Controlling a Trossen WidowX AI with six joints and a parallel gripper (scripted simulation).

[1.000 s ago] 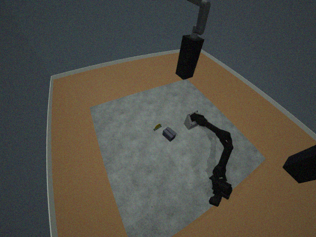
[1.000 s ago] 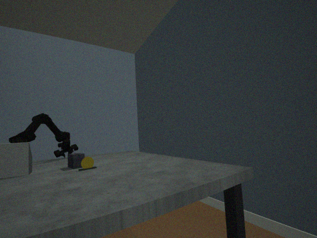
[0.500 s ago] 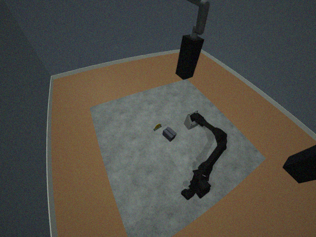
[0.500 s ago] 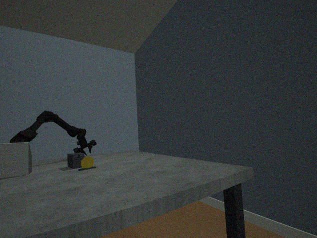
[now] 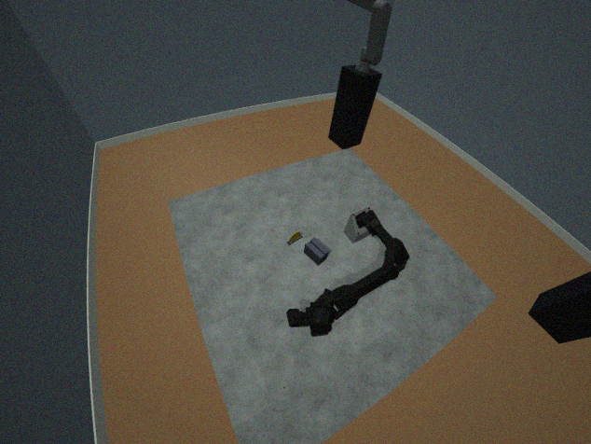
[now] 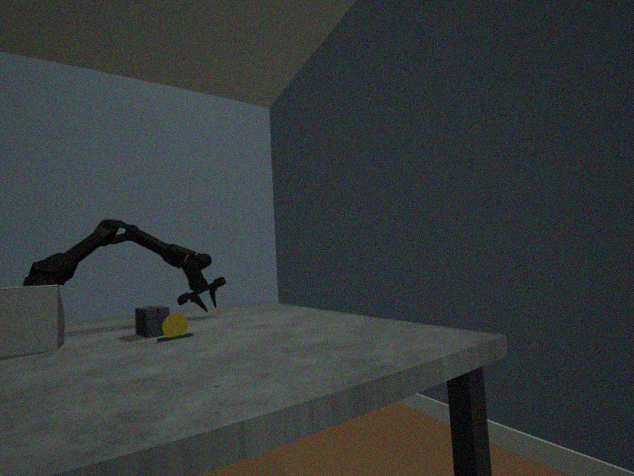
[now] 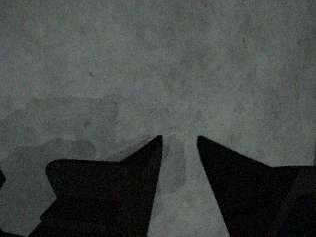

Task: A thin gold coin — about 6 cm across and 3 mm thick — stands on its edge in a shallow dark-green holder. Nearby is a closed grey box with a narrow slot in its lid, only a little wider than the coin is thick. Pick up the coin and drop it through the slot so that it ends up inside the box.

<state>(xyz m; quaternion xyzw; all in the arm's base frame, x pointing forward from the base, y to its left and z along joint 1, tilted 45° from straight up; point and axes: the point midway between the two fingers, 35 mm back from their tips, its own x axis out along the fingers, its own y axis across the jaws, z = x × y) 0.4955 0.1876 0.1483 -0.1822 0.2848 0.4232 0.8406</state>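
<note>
Right now my gripper tip is 37 cm to the left of the gold coin, 21 cm past it and 1 cm below it.
</note>
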